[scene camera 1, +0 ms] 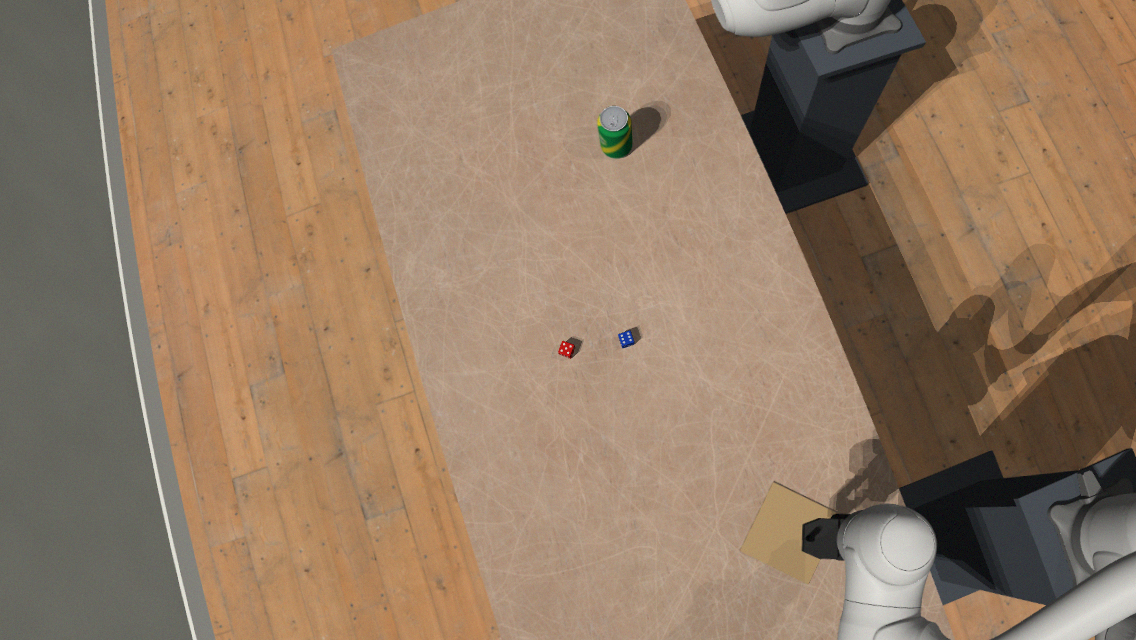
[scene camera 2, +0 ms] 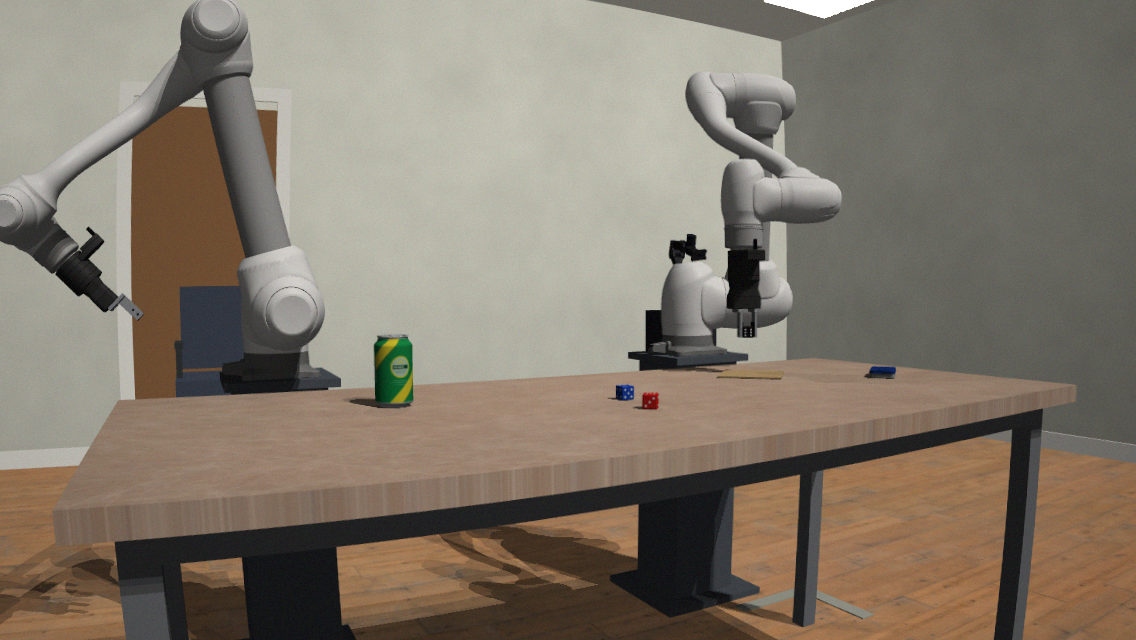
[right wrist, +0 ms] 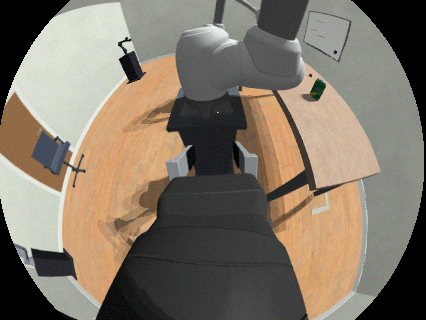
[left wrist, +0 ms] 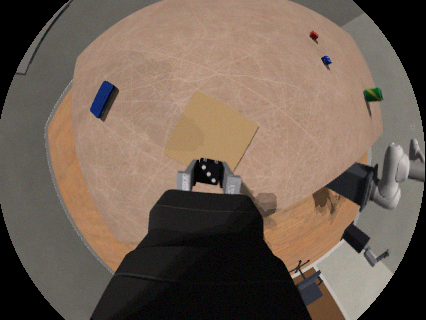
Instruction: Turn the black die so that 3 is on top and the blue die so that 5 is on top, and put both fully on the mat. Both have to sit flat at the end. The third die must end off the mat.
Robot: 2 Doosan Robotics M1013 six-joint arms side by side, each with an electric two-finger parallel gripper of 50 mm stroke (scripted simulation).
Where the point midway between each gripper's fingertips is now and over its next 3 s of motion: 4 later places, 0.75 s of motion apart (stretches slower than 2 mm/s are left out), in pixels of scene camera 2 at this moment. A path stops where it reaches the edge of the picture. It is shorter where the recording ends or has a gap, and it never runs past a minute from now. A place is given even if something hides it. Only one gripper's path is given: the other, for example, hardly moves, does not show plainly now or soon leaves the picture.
My left gripper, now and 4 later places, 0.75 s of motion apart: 746, 337; 746, 367; 746, 370; 746, 343; 746, 331
